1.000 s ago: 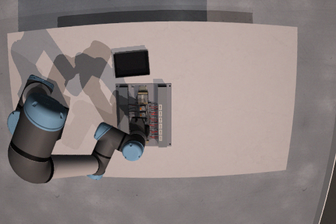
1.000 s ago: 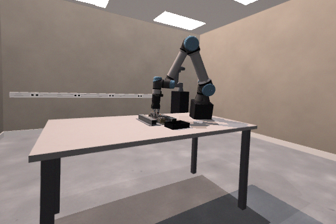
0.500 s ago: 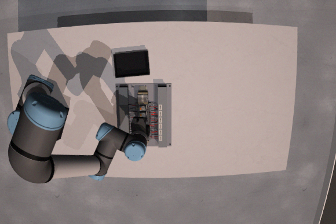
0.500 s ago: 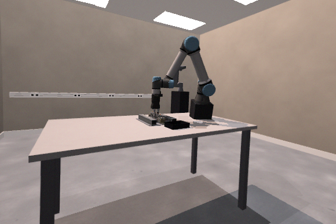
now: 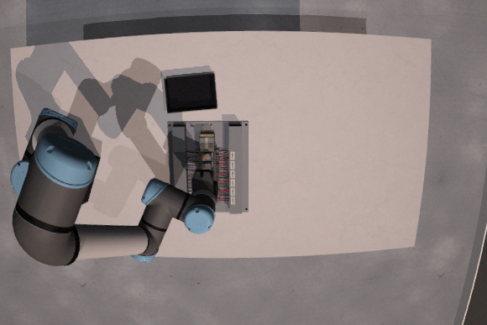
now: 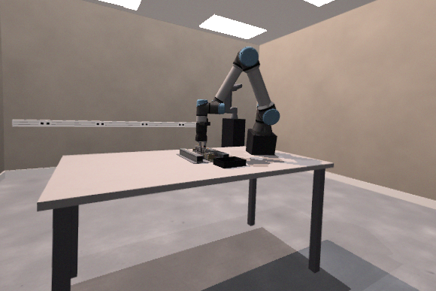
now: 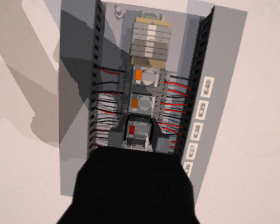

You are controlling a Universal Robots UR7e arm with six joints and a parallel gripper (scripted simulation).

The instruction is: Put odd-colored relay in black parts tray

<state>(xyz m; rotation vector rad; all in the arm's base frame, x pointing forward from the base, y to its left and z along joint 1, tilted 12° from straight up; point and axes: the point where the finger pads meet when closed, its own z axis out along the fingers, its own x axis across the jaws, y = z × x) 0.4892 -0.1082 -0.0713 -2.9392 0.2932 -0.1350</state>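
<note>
Right now the relay panel is 4 cm below my hand and 1 cm to the left of it. From my hand the other things lie so: black parts tray: 27 cm to the left, 4 cm below.
</note>
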